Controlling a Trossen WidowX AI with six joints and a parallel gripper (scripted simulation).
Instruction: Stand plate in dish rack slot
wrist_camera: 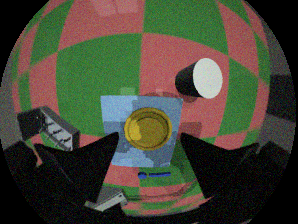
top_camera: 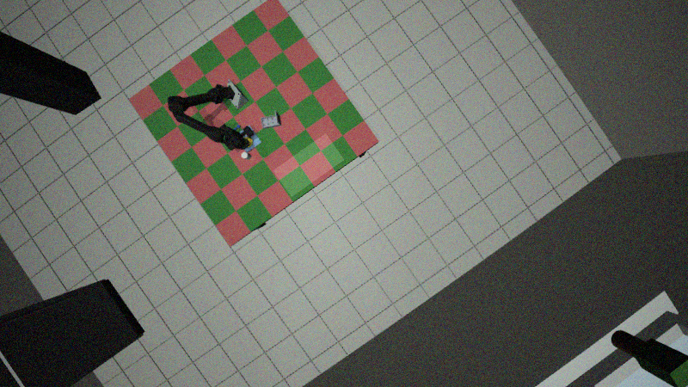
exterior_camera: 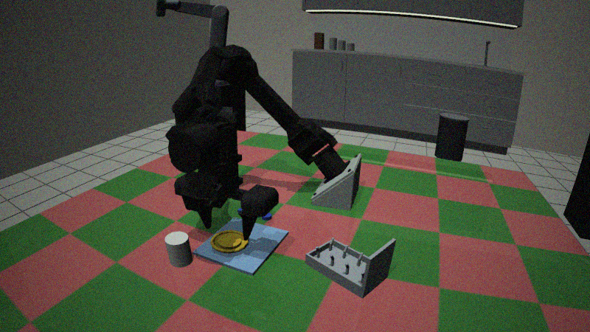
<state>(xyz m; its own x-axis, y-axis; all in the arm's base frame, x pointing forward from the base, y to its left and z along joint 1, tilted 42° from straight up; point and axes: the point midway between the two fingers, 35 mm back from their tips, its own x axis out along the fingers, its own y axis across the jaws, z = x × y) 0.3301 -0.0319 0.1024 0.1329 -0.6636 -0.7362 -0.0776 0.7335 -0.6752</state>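
The yellow plate is 20 mm below my gripper tip. Round my gripper tip: white cylinder 80 mm ahead, 50 mm to the right, 10 mm below; light blue mat 30 mm below, 30 mm behind, 10 mm to the left; blue spoon 140 mm behind, 30 mm below, 20 mm to the right.
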